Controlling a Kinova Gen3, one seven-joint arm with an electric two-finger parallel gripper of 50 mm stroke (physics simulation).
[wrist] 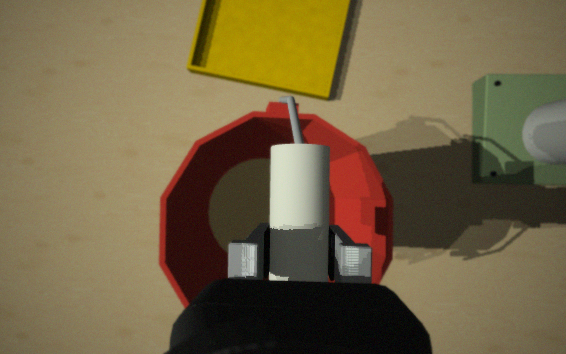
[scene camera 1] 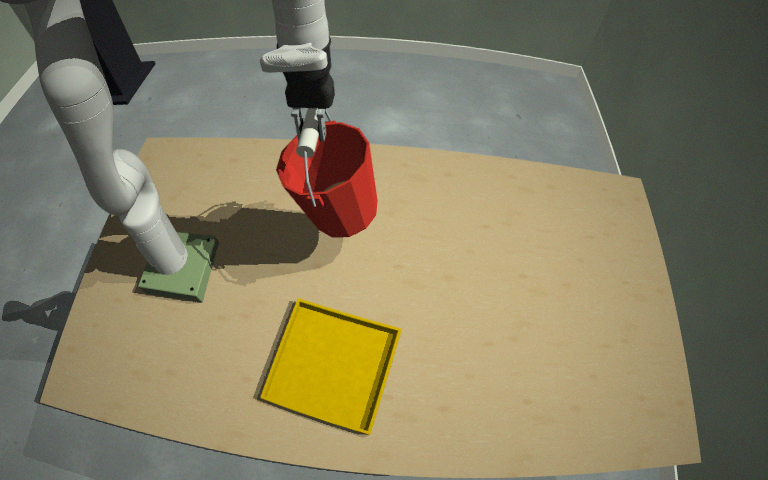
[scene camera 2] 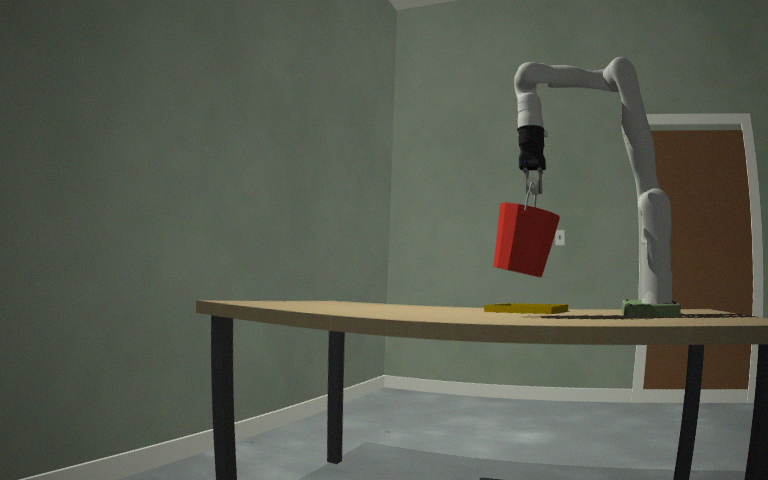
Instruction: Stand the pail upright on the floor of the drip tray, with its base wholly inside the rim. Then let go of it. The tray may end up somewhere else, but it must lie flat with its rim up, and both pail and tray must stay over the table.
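Note:
The red pail hangs in the air above the table, tilted, its base swung toward the left in scene camera 2. My gripper is shut on the white grip of the pail's wire handle, above the pail's mouth. The yellow drip tray lies flat on the table, rim up. In scene camera 1 it is nearer the camera than the pail, and in the wrist view it is beyond the pail's rim. Its far part is cut off in the wrist view.
The arm's green base plate is on the wooden table, at the left in scene camera 1. The shadow of the pail and arm falls between the pail and that plate. The table's near edge runs below the tray in scene camera 1.

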